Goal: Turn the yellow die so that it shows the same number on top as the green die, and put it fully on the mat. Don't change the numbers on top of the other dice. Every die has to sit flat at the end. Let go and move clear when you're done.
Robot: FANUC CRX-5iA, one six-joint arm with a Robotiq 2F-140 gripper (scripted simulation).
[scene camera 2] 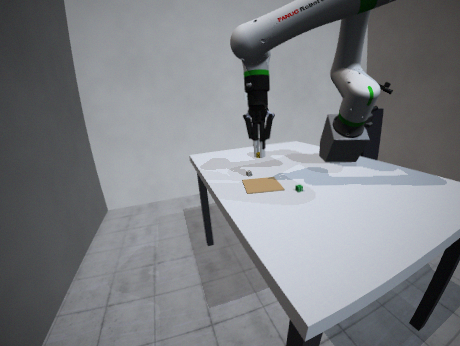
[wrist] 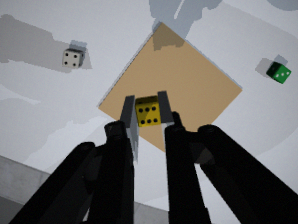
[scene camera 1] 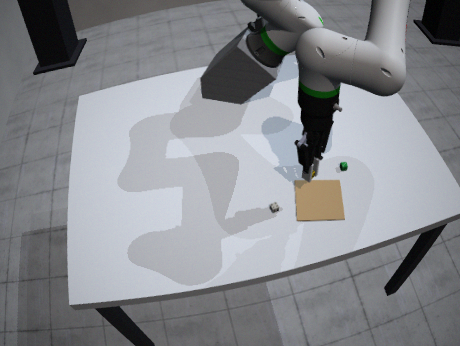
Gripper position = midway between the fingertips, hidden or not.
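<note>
A tan mat [scene camera 1: 320,200]. Wrist view, the mat [wrist: 197,90]. My gripper [scene camera 1: 309,176]. Scene camera 2, my gripper [scene camera 2: 259,157]. Wrist view, my gripper [wrist: 148,107].
</note>
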